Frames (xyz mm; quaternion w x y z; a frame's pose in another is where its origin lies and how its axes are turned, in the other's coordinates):
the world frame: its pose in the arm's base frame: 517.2 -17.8 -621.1 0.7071 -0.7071 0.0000 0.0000
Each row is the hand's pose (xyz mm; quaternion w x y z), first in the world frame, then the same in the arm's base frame.
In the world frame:
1: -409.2 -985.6 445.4 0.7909 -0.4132 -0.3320 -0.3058
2: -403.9 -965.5 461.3 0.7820 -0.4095 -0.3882 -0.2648
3: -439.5 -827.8 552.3 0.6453 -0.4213 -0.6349 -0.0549
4: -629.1 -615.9 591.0 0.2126 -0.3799 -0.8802 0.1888
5: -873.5 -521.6 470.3 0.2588 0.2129 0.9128 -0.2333
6: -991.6 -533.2 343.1 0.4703 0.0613 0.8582 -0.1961
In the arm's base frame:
1: 108.0 427.6 364.5 0.2671 -0.8514 -0.4510 0.0185
2: 113.3 443.5 344.4 0.2634 -0.8425 -0.4617 0.0873
3: 77.7 534.5 206.7 0.1584 -0.7542 -0.4878 0.4101
4: -111.9 573.2 -5.2 0.1183 0.4190 0.4889 -0.7559
5: -356.3 452.5 -99.5 0.3336 -0.0325 0.4805 -0.8104
6: -474.4 325.3 -87.9 0.3759 -0.2892 0.4682 -0.7455

